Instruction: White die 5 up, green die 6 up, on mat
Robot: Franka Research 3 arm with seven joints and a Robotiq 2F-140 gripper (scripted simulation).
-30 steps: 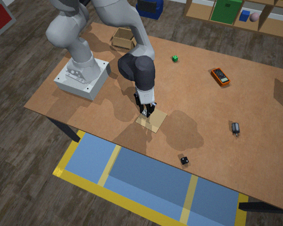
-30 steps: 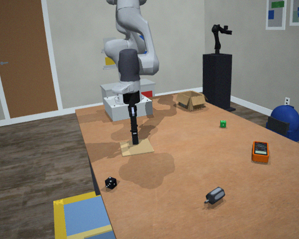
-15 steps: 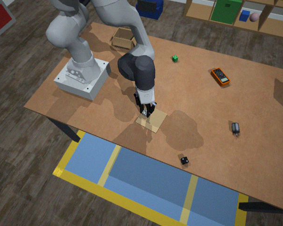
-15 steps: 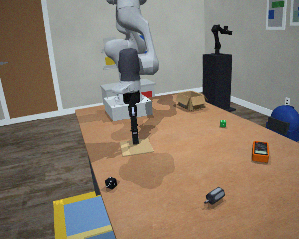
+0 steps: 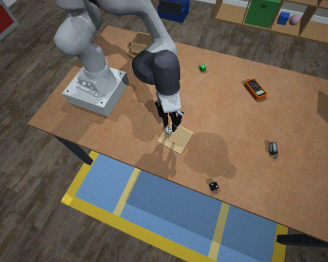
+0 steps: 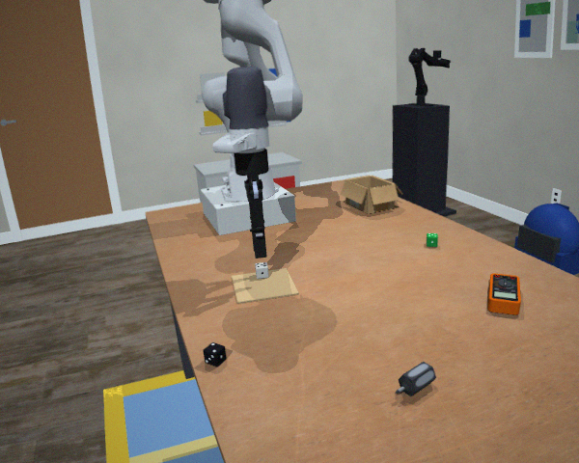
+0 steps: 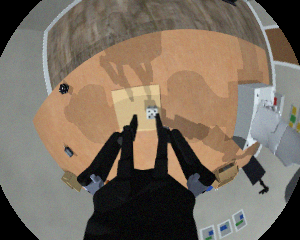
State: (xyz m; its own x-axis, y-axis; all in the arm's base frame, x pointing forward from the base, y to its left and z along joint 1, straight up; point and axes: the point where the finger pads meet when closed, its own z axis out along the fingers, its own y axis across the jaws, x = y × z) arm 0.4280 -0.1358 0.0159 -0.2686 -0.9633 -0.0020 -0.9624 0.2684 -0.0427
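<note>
The green die lies 49 cm to the left of my hand, 9 cm below it and 5 cm ahead of it. From my hand the other things lie so: tan mat: 10 cm below, 3 cm ahead, 1 cm to the right; then black die: 27 cm ahead, 20 cm to the right, 9 cm below; then white die: 8 cm below, 1 cm behind.
</note>
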